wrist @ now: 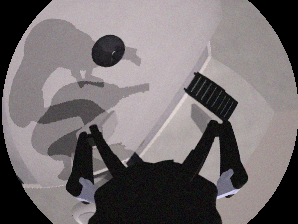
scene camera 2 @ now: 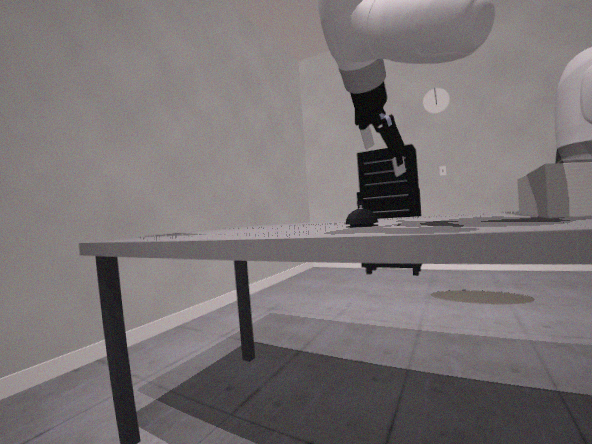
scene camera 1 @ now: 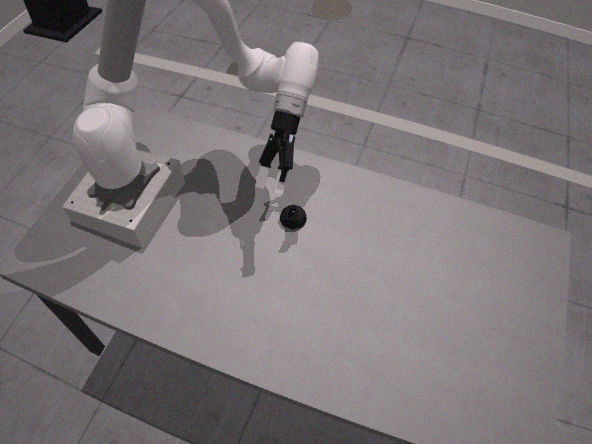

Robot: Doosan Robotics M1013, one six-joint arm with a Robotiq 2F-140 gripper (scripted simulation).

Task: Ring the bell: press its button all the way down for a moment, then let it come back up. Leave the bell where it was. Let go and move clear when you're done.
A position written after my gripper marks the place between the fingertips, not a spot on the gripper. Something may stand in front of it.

my gripper: wrist 153,113; scene camera 2 384,159; scene camera 1 268,190
